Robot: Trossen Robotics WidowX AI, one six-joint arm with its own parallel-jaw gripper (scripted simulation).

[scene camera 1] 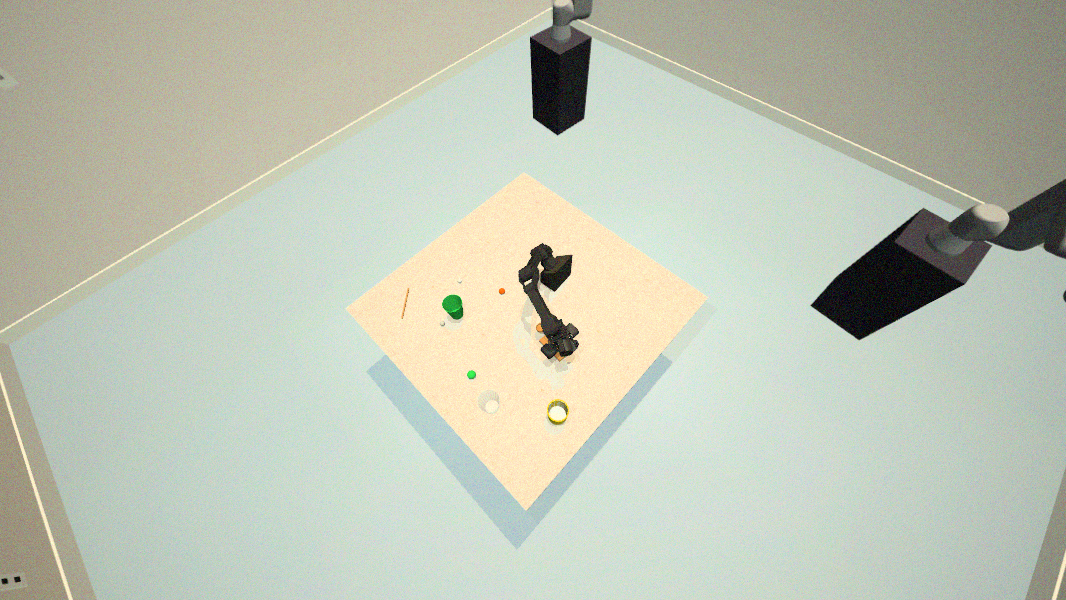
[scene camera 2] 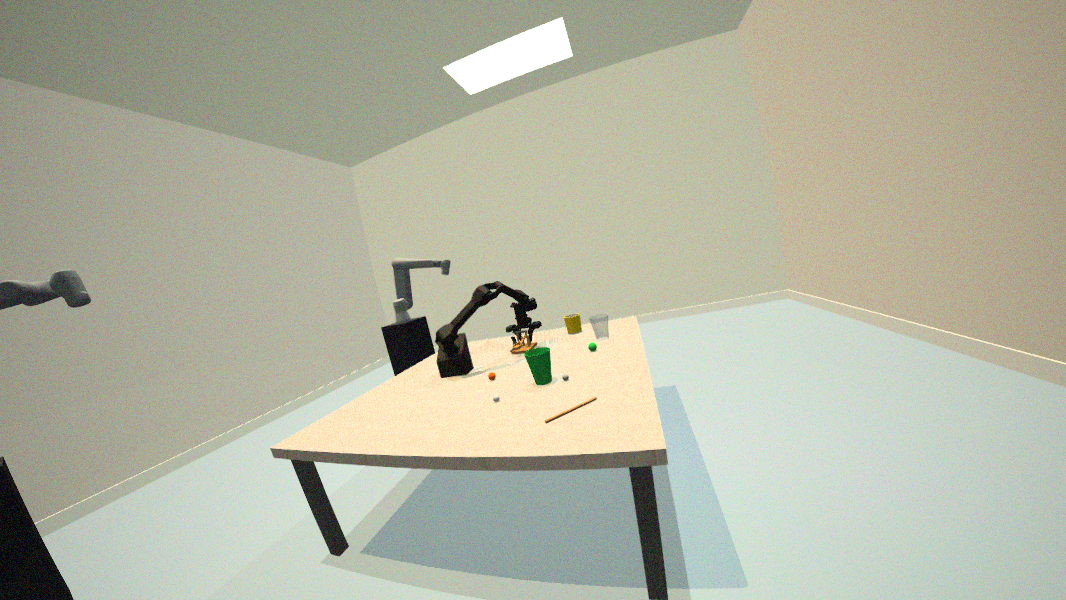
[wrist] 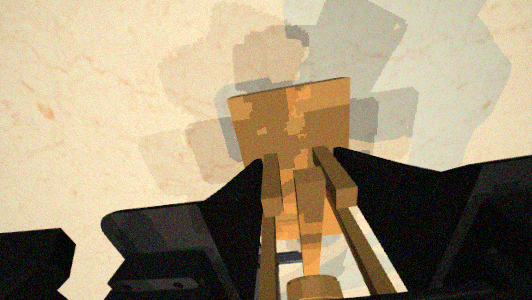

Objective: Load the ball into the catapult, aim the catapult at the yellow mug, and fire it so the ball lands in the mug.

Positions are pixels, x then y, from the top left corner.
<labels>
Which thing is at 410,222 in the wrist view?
My gripper.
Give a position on a green cup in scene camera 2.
539,359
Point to a wooden catapult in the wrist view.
306,194
</labels>
